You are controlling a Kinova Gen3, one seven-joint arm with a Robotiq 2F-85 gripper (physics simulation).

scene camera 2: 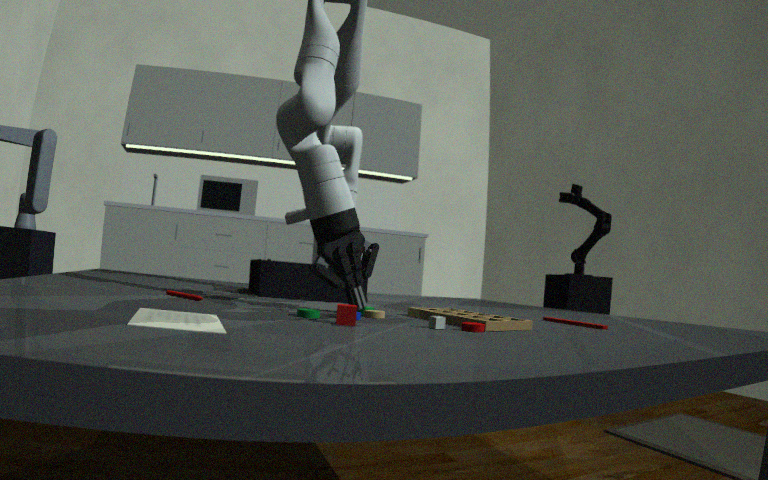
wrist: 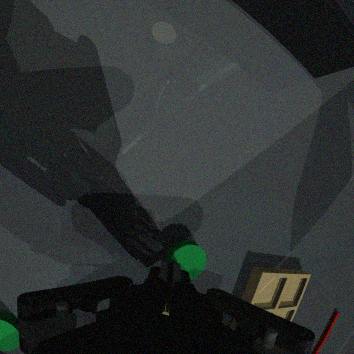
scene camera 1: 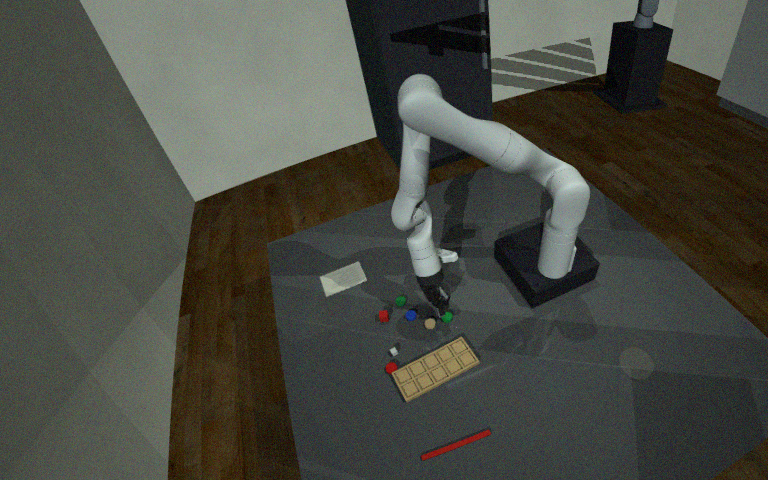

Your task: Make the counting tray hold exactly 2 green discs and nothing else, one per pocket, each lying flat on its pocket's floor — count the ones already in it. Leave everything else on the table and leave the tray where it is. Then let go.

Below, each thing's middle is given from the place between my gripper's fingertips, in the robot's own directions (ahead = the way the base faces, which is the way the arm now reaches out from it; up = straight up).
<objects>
Now: the tan counting tray [scene camera 1: 415, 379] 16 cm to the left of my hand and 5 cm ahead of it. Also, from my hand: white card [scene camera 2: 144, 317]: 29 cm ahead, 23 cm to the right, 1 cm below.
</objects>
